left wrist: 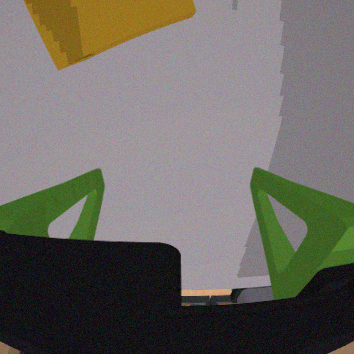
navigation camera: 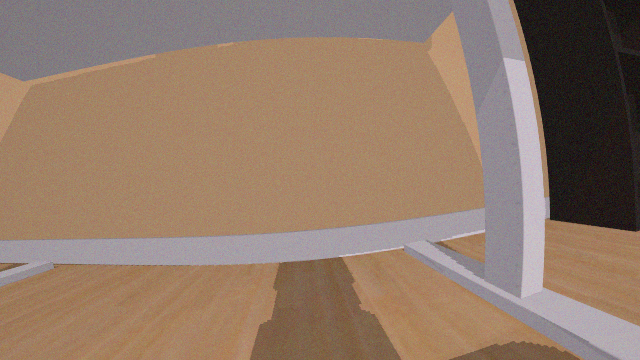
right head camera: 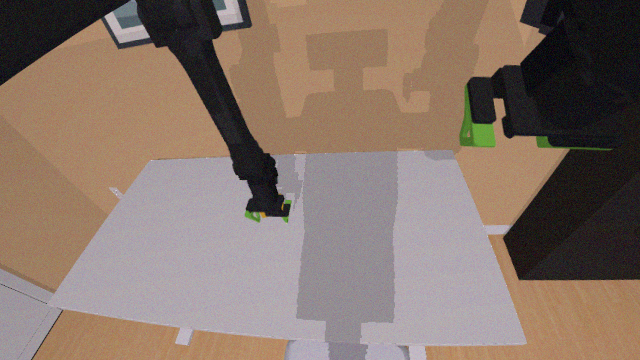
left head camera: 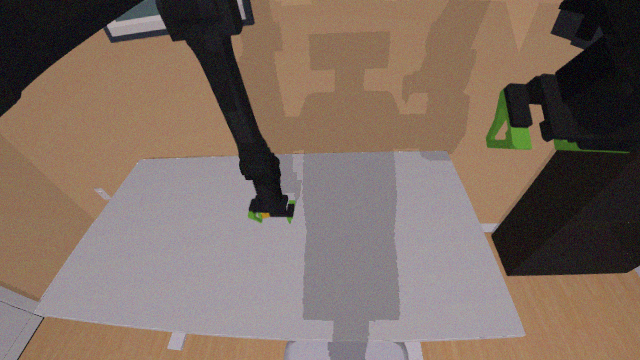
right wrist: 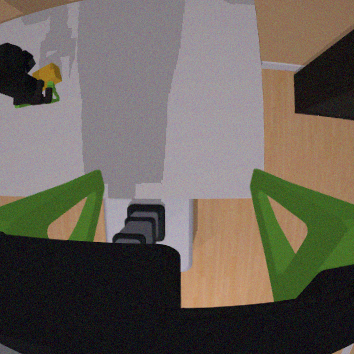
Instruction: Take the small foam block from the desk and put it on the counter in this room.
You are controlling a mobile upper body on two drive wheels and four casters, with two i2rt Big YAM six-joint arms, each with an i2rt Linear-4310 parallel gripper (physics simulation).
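Frame: origin at the left arm's base, x ahead, y right, z down, level; millimetres.
Seen in the pictures: left gripper, fingertip midpoint: (left wrist: pixel 176 176) (right head camera: pixel 273 221) (left head camera: pixel 275 221) (right wrist: pixel 46 100); right gripper, fingertip midpoint: (right head camera: pixel 499 141) (left head camera: pixel 522 143) (right wrist: pixel 176 177).
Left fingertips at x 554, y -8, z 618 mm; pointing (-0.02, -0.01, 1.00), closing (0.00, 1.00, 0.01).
Offsets run from my left fingertips to a thing's middle. "*": to the spot under its first point. Level surfaces: height alone.
The small foam block {dx +105, dy -42, dz +50 mm} (left head camera: pixel 265 215) (right head camera: pixel 263 215) (left wrist: pixel 130 25) (right wrist: pixel 47 74) is orange-yellow and rests on the white desk {dz +72 mm} (left head camera: pixel 200 280) (right head camera: pixel 200 270) (left wrist: pixel 175 125) (right wrist: pixel 215 125). The arm mostly hides it in both head views. My left gripper (left head camera: pixel 274 219) (right head camera: pixel 270 219) (left wrist: pixel 176 176) is open over the desk. In the left wrist view the block lies beyond the fingertips, toward the top left, and is cut off by the edge; it is not between the fingers. My right gripper (left head camera: pixel 550 145) (right head camera: pixel 527 144) (right wrist: pixel 176 177) is open and empty, at the right. I cannot identify the counter in any view.
A tall black shelf unit (left head camera: pixel 560 225) (right head camera: pixel 575 235) (navigation camera: pixel 575 125) stands right of the desk. A framed picture (left head camera: pixel 137 27) hangs on the wall behind. A white desk leg {* dx +13, dy +571, dz +583 mm} (navigation camera: pixel 532 175) stands at the right of the navigation view. A pale panel (left head camera: pixel 15 320) shows at the lower left.
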